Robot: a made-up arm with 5 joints. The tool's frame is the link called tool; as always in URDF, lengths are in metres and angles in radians. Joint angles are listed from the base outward.
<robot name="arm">
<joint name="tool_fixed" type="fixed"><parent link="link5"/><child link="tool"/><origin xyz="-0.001 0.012 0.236" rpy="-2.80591 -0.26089 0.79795"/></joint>
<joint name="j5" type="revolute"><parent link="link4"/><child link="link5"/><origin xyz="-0.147 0.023 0.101" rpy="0 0 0"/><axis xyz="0 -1 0"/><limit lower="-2.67" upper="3.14"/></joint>
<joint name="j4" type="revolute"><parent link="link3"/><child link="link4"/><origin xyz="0.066 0.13 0.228" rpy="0 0 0"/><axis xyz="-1 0 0"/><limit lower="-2.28" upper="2.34"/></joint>
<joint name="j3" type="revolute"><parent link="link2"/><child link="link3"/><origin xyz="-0.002 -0.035 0.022" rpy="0 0 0"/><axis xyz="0 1 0"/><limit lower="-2.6" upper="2.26"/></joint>
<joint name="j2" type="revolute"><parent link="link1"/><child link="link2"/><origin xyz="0.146 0.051 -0.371" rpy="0 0 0"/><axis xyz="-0.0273 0.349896 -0.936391"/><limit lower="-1.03" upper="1.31"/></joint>
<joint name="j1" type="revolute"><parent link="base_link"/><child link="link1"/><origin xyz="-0.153 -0.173 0.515" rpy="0 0 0"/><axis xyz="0 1 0"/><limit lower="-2.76" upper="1.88"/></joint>
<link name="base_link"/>
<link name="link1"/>
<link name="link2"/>
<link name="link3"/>
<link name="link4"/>
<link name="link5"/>
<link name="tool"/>
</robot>
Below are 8 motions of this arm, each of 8 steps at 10 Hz.
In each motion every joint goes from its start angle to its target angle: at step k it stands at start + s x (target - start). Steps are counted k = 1, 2, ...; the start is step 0. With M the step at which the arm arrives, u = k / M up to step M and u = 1 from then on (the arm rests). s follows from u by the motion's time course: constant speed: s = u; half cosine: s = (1 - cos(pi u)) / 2; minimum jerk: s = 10 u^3 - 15 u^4 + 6 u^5.
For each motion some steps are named. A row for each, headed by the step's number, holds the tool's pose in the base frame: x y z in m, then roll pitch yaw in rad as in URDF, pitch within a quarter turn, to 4 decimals.
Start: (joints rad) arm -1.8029 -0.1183 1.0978 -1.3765 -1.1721
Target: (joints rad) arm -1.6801 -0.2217 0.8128 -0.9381 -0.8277
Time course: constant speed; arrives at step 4
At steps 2, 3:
2: -0.0212 -0.1670 1.0476 -2.3659 -0.6784 1.4937
3: -0.0606 -0.1575 1.0377 -2.5081 -0.6494 1.4653

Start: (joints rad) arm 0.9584 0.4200 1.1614 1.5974 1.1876
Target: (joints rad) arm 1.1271 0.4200 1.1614 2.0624 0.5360
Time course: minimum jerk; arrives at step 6
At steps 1, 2, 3, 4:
1: 0.0285 0.1178 0.2110 -1.8032 -0.1692 2.0084
2: 0.0018 0.1409 0.2017 -1.7249 -0.1782 2.1246
3: -0.0534 0.1739 0.1921 -1.6186 -0.2066 2.3271
4: -0.1191 0.1971 0.1910 -1.5456 -0.2444 2.5397

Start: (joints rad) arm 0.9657 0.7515 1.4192 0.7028 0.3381
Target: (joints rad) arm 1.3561 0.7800 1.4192 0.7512 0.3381
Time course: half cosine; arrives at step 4
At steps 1, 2, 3, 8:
1: -0.0011 -0.1568 -0.2415 -0.3580 0.7125 2.0301
2: -0.1088 -0.1567 -0.2555 -0.2039 0.6365 2.1282
3: -0.2174 -0.1566 -0.2542 -0.0674 0.5502 2.2052
8: -0.2621 -0.1566 -0.2491 -0.0152 0.5121 2.2315

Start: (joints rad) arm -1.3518 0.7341 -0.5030 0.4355 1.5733
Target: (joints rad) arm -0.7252 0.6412 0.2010 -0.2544 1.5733
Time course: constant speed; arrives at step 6
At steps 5, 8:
5: -0.1449 0.1197 0.5957 0.7117 -0.8777 2.0892
8: -0.1299 0.0820 0.6321 0.7931 -1.0596 2.1053

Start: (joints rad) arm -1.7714 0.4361 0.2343 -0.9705 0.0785
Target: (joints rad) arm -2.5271 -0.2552 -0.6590 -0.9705 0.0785
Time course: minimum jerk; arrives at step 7
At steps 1, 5, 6, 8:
1: -0.2935 -0.2784 0.6360 1.0098 -0.8357 -2.8543
5: -0.0117 -0.3313 0.4327 1.4548 0.7231 2.9369
6: 0.0420 -0.3629 0.4712 1.4779 0.9599 2.9066
8: 0.0510 -0.3693 0.4807 1.4823 1.0052 2.9011

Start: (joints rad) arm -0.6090 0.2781 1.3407 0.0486 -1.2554
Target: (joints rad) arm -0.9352 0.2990 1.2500 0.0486 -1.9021
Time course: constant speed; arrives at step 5
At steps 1, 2, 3, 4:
1: 0.5606 -0.0928 0.5162 -0.7101 0.6750 1.5767
2: 0.5407 -0.0886 0.5429 -0.6539 0.6516 1.6208
3: 0.5178 -0.0840 0.5685 -0.6001 0.6265 1.6640
4: 0.4922 -0.0789 0.5930 -0.5487 0.5999 1.7062

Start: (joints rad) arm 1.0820 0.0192 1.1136 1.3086 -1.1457
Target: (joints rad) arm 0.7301 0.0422 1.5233 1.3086 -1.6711
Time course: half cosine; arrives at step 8
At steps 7, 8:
7: -0.2111 0.0534 -0.1011 0.0648 -0.4112 -2.6188
8: -0.2076 0.0488 -0.1018 0.0742 -0.4260 -2.6114

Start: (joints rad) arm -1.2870 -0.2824 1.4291 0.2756 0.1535
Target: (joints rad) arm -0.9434 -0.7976 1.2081 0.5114 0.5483
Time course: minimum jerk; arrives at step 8
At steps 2, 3, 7, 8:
2: 0.0884 0.2427 0.9892 2.9798 0.1046 0.9909
3: 0.0526 0.2728 0.9260 2.8687 0.1619 1.0628
7: -0.1307 0.2818 0.6643 2.5349 0.4420 1.4517
8: -0.1352 0.2797 0.6589 2.5300 0.4487 1.4625

